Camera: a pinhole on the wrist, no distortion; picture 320 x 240 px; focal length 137.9 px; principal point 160.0 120.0 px. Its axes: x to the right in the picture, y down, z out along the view. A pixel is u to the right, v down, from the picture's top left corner.
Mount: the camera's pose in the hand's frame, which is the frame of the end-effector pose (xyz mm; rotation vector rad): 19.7 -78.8 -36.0 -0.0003 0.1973 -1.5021
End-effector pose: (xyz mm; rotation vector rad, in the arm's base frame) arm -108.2 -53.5 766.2 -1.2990 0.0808 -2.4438
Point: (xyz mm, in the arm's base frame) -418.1 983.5 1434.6
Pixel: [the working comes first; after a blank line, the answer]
In the camera's frame: 1091.7 184.2 465.3

outside the picture
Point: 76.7 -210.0 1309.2
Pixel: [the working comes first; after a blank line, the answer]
In the camera's frame: -198.9 318.9 499.3

105.1 208.1
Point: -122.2 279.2 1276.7
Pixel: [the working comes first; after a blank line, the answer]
In the camera's frame: 312.7 203.1 429.9

260.3 185.2
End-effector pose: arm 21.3 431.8 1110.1 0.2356 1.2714 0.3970
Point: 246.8 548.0 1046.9
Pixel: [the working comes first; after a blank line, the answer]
In the camera's frame: -146.4 116.4 238.4

75.3 187.3
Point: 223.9 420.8 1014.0
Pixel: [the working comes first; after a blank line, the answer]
In the camera's frame: -19.8 82.9 213.2

147.2 173.6
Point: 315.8 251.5 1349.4
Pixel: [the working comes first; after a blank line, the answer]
In the camera's frame: -23.2 -280.3 346.0

150.7 8.3
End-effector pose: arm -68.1 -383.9 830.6 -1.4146 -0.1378 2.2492
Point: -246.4 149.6 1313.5
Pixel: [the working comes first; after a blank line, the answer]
In the camera's frame: 413.0 -213.5 537.7

265.9 65.3
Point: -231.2 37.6 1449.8
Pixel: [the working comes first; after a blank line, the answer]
In the camera's frame: 351.3 -379.4 540.9

249.6 23.3
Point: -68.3 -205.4 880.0
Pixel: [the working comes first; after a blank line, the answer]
In the camera's frame: 83.4 1.0 100.7

274.2 121.4
